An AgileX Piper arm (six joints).
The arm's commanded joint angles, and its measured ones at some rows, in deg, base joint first. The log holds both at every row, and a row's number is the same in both.
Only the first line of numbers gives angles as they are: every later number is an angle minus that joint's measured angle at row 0.
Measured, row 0:
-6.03 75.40 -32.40 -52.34 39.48 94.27
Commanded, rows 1 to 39:
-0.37 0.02 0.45 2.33 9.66 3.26
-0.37 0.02 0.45 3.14 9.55 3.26
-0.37 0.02 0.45 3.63 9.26 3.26
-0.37 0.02 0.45 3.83 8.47 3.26
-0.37 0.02 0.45 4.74 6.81 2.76
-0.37 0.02 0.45 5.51 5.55 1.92
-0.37 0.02 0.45 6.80 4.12 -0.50
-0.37 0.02 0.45 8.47 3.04 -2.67
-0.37 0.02 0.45 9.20 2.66 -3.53
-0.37 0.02 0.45 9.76 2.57 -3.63
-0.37 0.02 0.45 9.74 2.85 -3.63
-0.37 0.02 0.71 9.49 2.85 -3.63
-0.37 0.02 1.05 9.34 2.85 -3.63
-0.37 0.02 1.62 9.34 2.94 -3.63
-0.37 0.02 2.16 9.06 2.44 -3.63
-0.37 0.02 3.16 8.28 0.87 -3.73
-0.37 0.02 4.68 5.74 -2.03 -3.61
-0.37 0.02 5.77 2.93 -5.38 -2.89
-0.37 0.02 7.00 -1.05 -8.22 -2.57
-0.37 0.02 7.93 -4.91 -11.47 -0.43
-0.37 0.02 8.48 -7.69 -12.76 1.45
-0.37 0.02 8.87 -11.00 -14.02 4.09
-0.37 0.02 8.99 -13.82 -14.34 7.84
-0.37 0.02 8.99 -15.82 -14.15 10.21
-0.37 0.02 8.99 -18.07 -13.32 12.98
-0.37 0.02 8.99 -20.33 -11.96 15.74
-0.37 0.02 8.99 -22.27 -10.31 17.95
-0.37 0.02 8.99 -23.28 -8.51 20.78
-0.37 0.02 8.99 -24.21 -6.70 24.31
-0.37 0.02 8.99 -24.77 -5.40 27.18
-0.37 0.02 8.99 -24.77 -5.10 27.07
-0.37 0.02 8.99 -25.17 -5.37 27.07
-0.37 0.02 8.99 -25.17 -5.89 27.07
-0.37 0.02 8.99 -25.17 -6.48 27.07
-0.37 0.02 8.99 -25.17 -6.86 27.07
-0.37 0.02 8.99 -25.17 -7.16 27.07
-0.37 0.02 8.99 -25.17 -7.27 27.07
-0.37 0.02 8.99 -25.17 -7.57 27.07
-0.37 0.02 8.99 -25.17 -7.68 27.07
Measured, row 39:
0.00 -0.10 8.48 -24.07 -7.94 17.96
